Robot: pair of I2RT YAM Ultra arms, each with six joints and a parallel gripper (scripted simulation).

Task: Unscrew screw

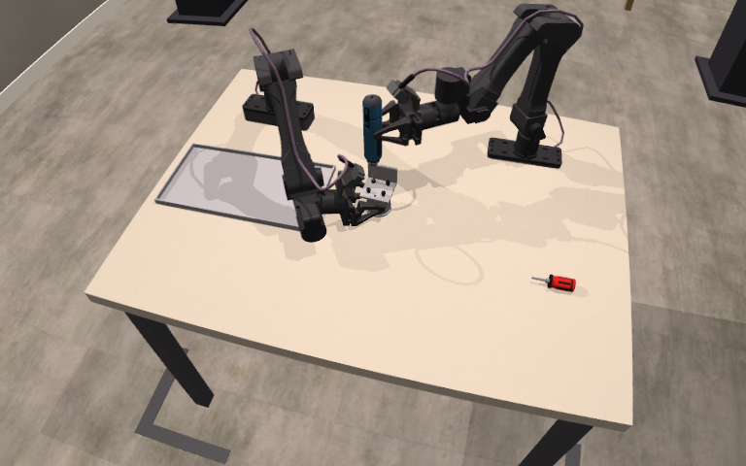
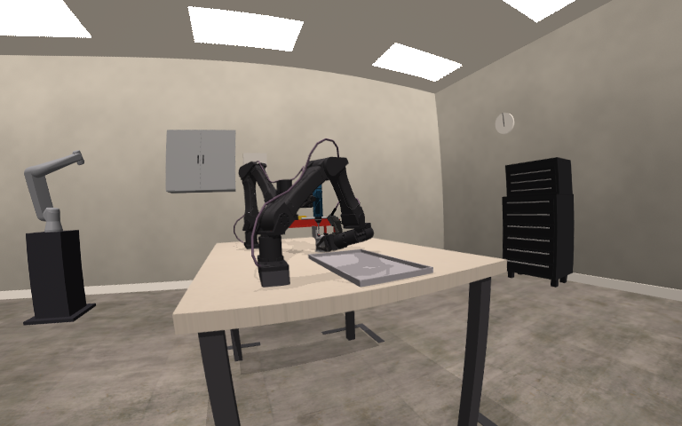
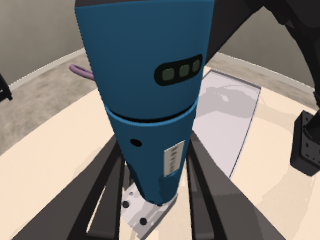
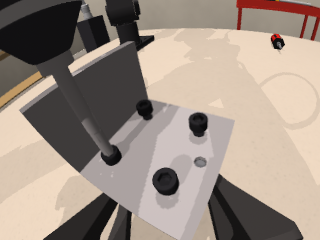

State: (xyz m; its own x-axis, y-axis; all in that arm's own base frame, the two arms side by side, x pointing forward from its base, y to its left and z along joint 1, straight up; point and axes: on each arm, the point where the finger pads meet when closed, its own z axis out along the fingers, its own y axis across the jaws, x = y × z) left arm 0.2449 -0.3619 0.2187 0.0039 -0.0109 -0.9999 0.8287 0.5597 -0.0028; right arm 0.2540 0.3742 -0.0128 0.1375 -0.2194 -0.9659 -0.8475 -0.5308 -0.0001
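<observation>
Now: the grey L-shaped bracket 50 mm above my right hand. The rest, counted from my right hand: shallow grey tray: 350 mm to the right, 20 mm below; then small red-handled screwdriver: 430 mm to the left, 140 mm ahead, 10 mm below.
</observation>
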